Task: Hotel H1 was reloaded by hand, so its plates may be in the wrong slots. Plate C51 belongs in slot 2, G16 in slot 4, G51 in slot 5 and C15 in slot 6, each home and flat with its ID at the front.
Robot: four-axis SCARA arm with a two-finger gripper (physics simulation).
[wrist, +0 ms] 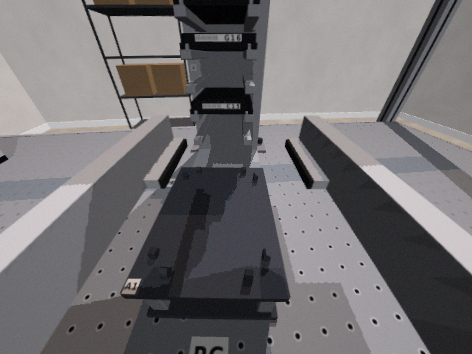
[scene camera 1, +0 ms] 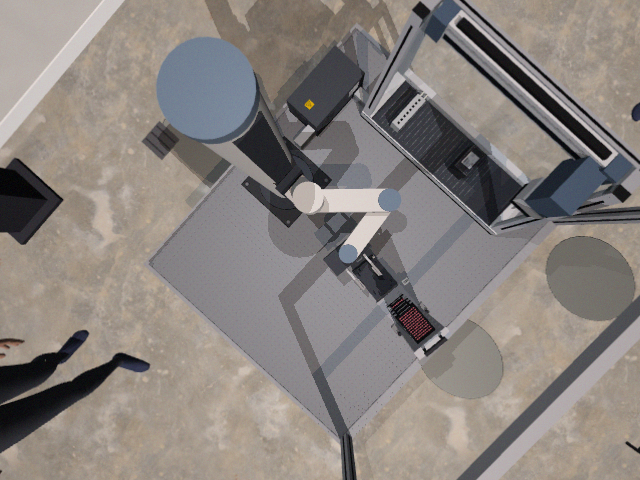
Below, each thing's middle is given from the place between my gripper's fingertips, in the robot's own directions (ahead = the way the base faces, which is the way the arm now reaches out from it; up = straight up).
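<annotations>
My hand: 10 cm above dark flat stand (scene camera 1: 376, 284), 2 cm short of it, 2 cm right of it. Dark box (scene camera 1: 328, 85), from my hand: 10 cm below, 69 cm behind, 47 cm to the left.
</annotations>
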